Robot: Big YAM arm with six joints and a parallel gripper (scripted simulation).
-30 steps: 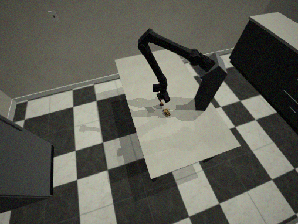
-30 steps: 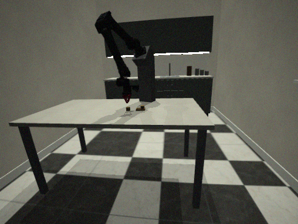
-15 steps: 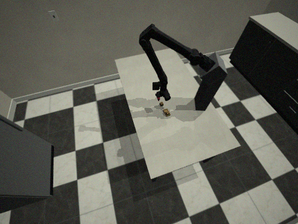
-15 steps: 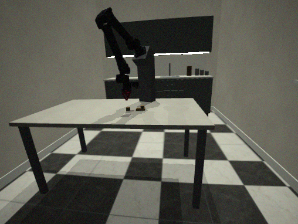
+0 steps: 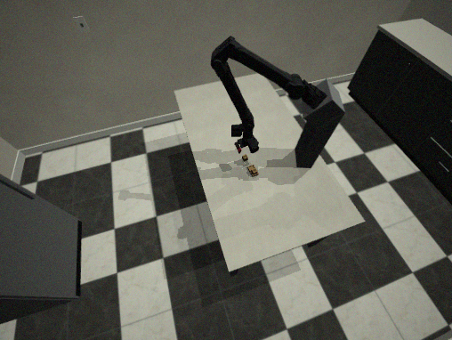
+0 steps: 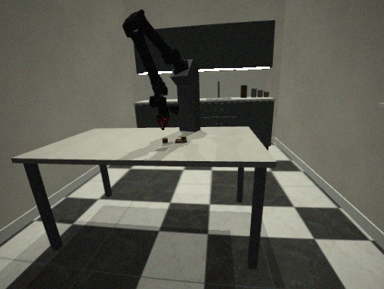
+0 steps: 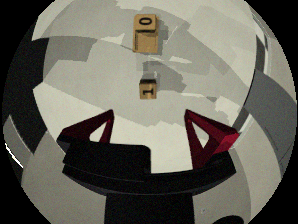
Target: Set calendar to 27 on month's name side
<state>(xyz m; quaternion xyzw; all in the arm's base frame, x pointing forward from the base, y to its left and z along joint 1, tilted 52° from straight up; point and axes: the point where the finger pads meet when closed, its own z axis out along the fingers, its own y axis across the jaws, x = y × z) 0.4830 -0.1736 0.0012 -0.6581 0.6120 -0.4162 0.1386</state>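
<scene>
The wooden tray lies 11 cm to the left of my hand, 10 cm below it and 1 cm ahead of it.
</scene>
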